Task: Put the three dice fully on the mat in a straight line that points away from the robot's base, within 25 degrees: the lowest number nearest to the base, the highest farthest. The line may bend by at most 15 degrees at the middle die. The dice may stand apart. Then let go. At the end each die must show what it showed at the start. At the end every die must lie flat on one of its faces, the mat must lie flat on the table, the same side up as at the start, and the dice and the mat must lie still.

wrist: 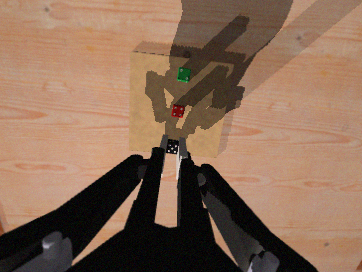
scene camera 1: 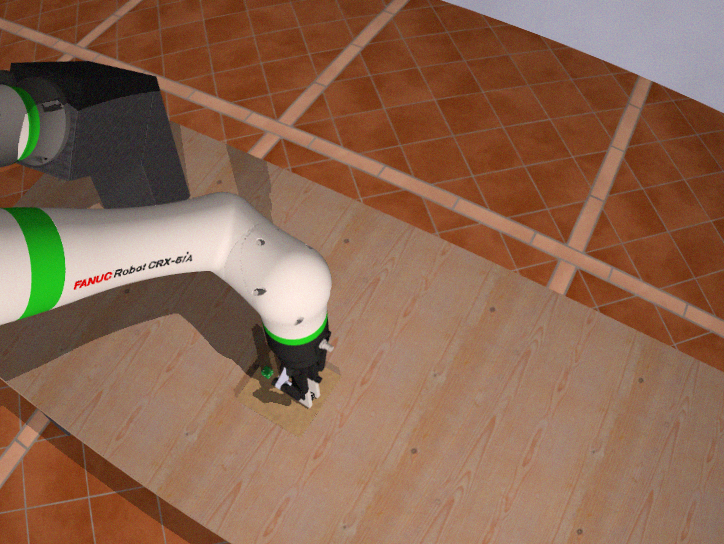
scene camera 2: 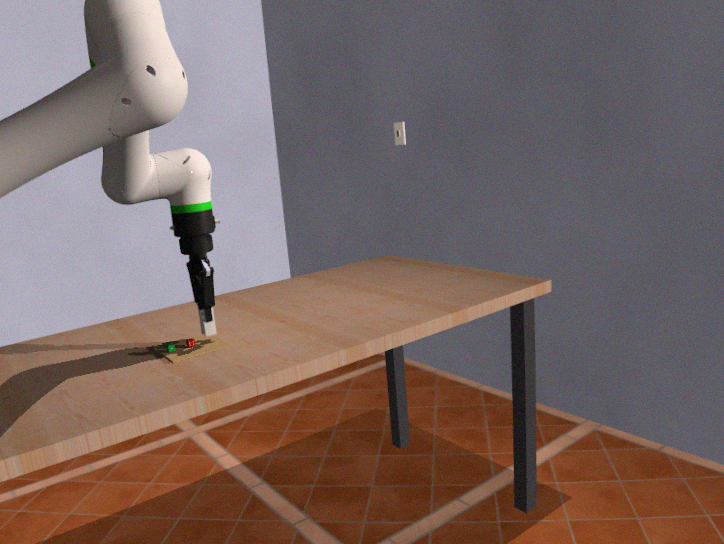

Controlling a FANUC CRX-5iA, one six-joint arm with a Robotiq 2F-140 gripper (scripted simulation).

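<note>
My gripper point(scene camera 2: 209, 333), visible. Same gripper point(wrist: 172, 144), visible too.
</note>
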